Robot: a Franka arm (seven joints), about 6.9 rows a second.
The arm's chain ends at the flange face. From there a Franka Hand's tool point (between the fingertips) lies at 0.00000 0.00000 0.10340 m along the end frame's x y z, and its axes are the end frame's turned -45 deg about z.
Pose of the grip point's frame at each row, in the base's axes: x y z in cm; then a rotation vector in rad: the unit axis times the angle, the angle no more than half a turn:
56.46 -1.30 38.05 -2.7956 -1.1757 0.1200
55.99 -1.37 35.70 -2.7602 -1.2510 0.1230
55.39 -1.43 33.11 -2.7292 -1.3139 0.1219
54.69 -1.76 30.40 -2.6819 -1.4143 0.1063
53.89 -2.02 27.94 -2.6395 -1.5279 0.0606
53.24 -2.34 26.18 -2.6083 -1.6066 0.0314
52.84 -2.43 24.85 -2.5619 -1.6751 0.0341
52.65 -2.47 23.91 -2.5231 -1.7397 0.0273
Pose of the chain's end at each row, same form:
57.64 -2.00 48.30 -3.0685 -0.0166 0.1748
57.21 -2.05 45.95 -3.0654 -0.1007 0.1789
56.63 -2.09 43.35 -3.0606 -0.1715 0.1787
55.85 -2.41 40.65 -3.0514 -0.2833 0.1626
54.72 -2.63 38.23 -3.0439 -0.4042 0.1100
53.84 -2.92 36.49 -3.0374 -0.4882 0.0751
53.49 -3.00 35.15 -3.0215 -0.5698 0.0790
53.25 -3.02 34.22 -3.0085 -0.6442 0.0705

